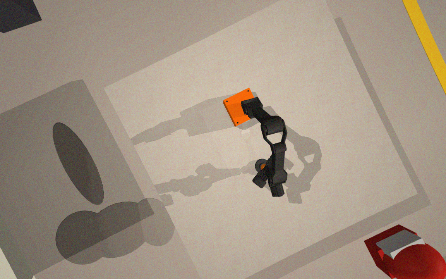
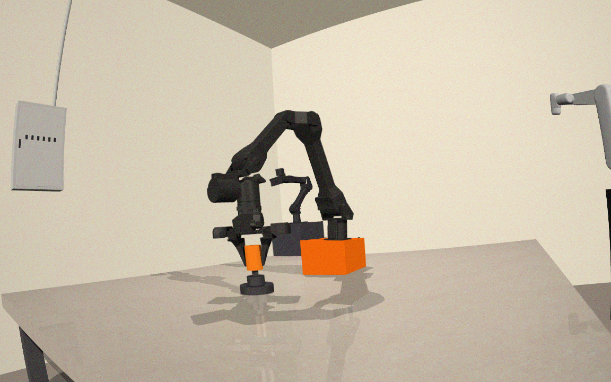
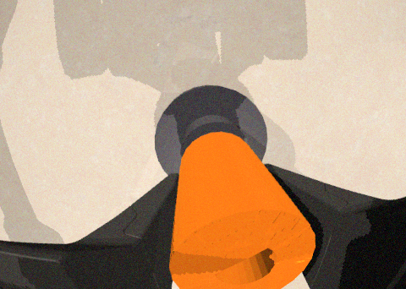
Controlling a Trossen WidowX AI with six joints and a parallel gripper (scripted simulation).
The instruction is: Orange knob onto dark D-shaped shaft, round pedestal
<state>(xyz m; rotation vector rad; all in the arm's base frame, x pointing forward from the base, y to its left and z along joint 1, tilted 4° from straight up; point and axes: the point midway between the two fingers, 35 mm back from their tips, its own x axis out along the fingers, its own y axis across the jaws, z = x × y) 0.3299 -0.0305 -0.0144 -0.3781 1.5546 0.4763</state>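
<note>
Now: the dark round pedestal 40 mm below my gripper tip. The rest, counted from my gripper tip: orange knob: 20 mm above.
</note>
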